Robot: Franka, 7 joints.
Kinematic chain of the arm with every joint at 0, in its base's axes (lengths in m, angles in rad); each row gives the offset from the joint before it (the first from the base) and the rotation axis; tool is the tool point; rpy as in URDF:
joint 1: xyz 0 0 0.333 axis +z
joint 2: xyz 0 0 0 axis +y
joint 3: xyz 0 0 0.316 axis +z
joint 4: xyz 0.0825 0 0 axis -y
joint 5: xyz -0.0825 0 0.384 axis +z
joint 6: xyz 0 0 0 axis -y
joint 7: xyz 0.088 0 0 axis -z
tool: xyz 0 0 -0.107 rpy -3.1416 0 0
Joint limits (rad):
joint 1: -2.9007..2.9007
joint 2: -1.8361..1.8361
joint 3: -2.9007..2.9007
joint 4: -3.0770..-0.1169
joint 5: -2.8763..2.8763
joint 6: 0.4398..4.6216
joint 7: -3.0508..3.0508
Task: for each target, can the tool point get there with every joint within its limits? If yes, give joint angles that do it. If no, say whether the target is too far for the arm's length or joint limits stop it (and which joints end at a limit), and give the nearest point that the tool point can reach.
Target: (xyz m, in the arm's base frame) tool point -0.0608 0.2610 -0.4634
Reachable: no: joint limits stop it (at a limit: joint 2) | nearest point -0.0614 0.2634 -0.3606 | short by 0.103 m
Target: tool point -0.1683 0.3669 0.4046
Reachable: yes | joints 1.7905 -0.0599 -0.1360 -2.4763 -1.6538 3.9326 2.2682
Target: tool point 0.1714 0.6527 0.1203
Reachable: yes | joints -1.0961 -1.3302 2.2979 -1.3351 -0.6417 1.7139 -1.8228
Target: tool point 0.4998 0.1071 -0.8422
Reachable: no: too far | nearest point 0.3910 0.0838 -0.3478 | short by 0.507 m
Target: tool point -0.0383 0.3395 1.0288
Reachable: yes | joints -1.9917 -0.0529 -2.1350 -0.6006 1.7769 3.6133 -1.9118
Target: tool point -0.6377 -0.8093 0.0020
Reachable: no: too far | nearest point -0.5055 -0.6415 0.0706 | short by 0.224 m
